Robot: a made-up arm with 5 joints.
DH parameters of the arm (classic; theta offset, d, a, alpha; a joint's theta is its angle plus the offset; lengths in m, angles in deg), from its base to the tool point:
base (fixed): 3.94 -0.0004 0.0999 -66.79
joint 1: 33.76 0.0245 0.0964 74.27
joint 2: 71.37 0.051 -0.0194 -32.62
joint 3: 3.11 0.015 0.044 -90
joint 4: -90 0.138 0.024 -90
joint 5: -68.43 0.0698 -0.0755 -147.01
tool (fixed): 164.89 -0.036 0 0
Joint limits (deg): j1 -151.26..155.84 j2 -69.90..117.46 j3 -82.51..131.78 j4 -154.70..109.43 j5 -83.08..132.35
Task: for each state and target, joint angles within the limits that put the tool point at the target. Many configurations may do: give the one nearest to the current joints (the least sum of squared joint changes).
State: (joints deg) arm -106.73 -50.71 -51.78 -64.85 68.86
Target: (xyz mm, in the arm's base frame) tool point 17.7 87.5 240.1
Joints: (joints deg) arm -114.33 -39.99 -48.29 -82.97 26.66
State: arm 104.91 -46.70 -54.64 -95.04 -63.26
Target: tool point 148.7 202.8 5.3
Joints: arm 73.07 -41.92 -41.64 -78.43 -83.08
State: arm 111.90 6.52 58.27 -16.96 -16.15
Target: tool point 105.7 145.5 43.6
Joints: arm 117.72 -10.71 32.62 -30.64 -28.64
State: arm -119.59 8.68 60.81 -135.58 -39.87
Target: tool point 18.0 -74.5 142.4
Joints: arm -99.57 18.17 91.24 -139.14 -40.25
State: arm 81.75 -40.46 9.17 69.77 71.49
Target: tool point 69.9 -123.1 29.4
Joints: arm 91.08 -4.26 50.90 71.87 105.38
